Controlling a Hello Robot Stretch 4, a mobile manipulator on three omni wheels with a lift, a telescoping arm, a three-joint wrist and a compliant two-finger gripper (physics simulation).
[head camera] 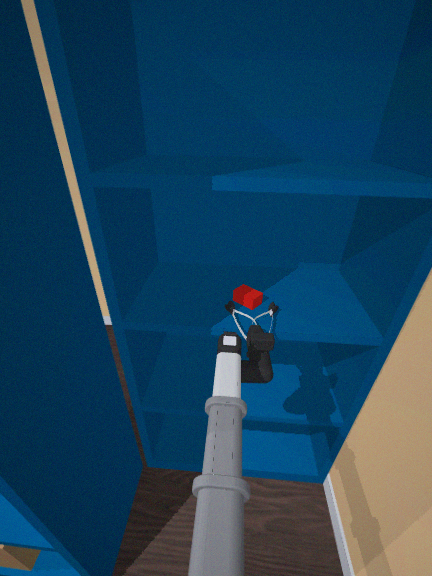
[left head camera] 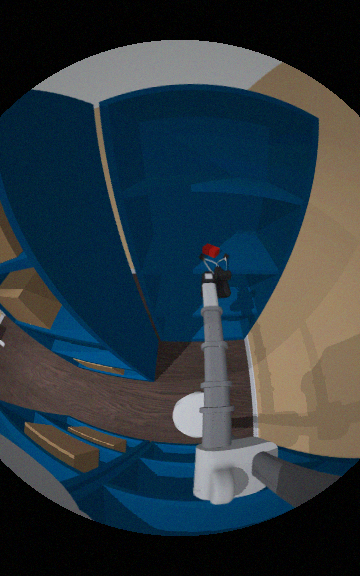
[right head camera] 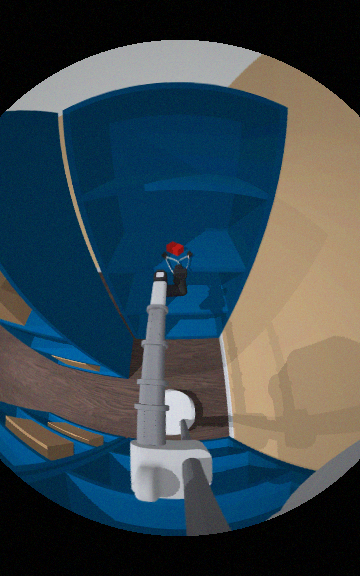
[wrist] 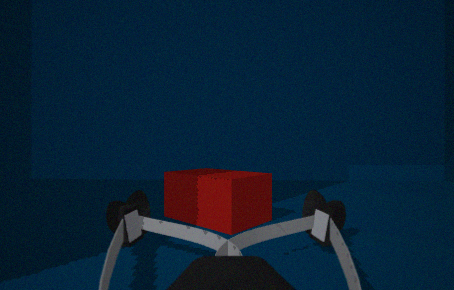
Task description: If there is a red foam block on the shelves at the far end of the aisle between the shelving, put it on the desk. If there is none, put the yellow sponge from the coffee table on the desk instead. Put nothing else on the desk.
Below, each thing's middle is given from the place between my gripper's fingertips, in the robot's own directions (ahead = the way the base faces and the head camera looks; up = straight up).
My hand is 4 cm short of the red foam block (wrist: pixel 229 201) and 1 cm to the right of it.
